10 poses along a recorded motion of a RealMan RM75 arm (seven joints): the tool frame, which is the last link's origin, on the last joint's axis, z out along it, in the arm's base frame.
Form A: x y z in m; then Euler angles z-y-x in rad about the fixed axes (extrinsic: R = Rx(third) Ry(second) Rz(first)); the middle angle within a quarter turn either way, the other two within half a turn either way.
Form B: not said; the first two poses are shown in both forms.
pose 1, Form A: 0.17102, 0.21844, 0.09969, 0.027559, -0.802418, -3.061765
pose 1, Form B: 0.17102, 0.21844, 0.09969, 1.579, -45.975, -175.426
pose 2, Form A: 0.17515, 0.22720, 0.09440, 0.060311, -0.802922, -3.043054
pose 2, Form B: 0.17515, 0.22720, 0.09440, 3.456, -46.004, -174.354
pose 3, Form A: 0.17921, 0.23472, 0.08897, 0.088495, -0.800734, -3.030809
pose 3, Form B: 0.17921, 0.23472, 0.08897, 5.070, -45.879, -173.653
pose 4, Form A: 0.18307, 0.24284, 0.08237, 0.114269, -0.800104, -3.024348
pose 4, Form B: 0.18307, 0.24284, 0.08237, 6.547, -45.843, -173.282
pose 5, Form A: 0.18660, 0.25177, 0.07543, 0.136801, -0.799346, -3.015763
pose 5, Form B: 0.18660, 0.25177, 0.07543, 7.838, -45.799, -172.790
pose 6, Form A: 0.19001, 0.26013, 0.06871, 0.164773, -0.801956, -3.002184
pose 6, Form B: 0.19001, 0.26013, 0.06871, 9.441, -45.949, -172.012
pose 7, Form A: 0.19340, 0.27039, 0.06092, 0.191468, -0.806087, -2.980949
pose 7, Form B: 0.19340, 0.27039, 0.06092, 10.970, -46.185, -170.796
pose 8, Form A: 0.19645, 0.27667, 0.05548, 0.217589, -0.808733, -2.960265
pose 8, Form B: 0.19645, 0.27667, 0.05548, 12.467, -46.337, -169.611
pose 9, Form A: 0.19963, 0.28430, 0.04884, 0.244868, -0.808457, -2.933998
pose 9, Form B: 0.19963, 0.28430, 0.04884, 14.030, -46.321, -168.106
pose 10, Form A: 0.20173, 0.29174, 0.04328, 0.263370, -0.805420, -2.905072
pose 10, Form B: 0.20173, 0.29174, 0.04328, 15.090, -46.147, -166.448
